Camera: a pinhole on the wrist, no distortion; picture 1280 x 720 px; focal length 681.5 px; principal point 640.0 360.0 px. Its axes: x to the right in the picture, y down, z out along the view. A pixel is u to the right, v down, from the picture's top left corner.
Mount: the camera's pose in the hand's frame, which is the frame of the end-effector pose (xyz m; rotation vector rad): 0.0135 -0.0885 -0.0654 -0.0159 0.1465 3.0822
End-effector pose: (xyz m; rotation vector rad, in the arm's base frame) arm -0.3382 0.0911 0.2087 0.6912 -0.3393 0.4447
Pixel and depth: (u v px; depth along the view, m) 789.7 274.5 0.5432
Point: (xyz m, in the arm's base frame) -0.5186 -0.2279 0.5197
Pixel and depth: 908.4 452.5 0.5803
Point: -0.5585 -0.3873 0.4309
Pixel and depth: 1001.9 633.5 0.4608
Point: -0.5022 -0.3989 0.2809
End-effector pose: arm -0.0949 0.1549 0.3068 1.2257 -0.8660 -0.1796
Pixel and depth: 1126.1 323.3 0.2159
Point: -0.2724 0.1066 0.2076
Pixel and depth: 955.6 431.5 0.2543
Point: -0.2660 0.0429 0.1951
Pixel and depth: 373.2 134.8 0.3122
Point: -0.1696 -0.0855 0.4232
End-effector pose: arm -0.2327 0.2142 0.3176 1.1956 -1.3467 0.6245
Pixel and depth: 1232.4 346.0 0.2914
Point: -0.3298 0.0693 0.0379
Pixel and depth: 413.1 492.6 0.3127
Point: -0.1984 -0.0865 0.3398
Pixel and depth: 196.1 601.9 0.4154
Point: -0.1348 -0.2613 0.4455
